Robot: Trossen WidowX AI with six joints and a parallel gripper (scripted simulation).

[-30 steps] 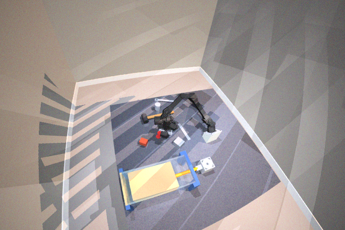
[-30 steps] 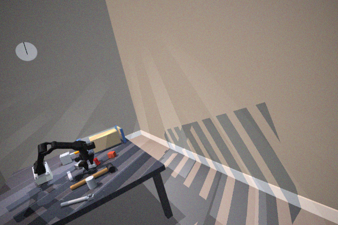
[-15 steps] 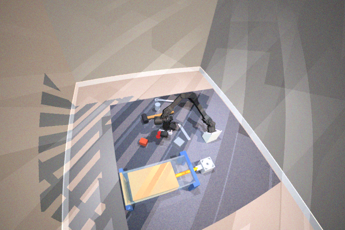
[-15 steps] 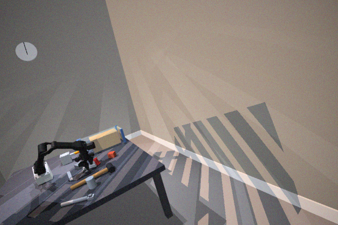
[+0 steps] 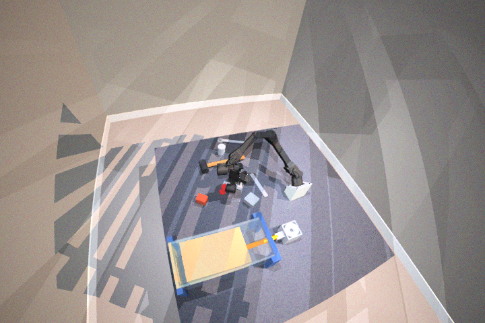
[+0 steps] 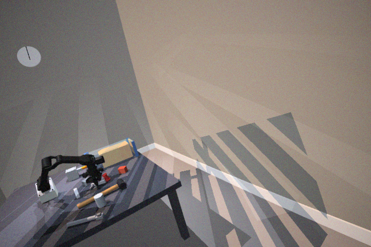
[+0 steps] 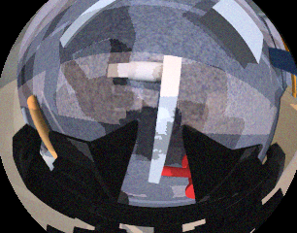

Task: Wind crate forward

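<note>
Right now my gripper tip is 60 mm short of the red knob and 20 mm below it. Round my gripper tip: flat bar (170 mm behind, 40 mm to the left, 10 mm below); winch handle (10 mm ahead, 10 mm above); grey block (70 mm behind, 140 mm to the left, 10 mm above).
</note>
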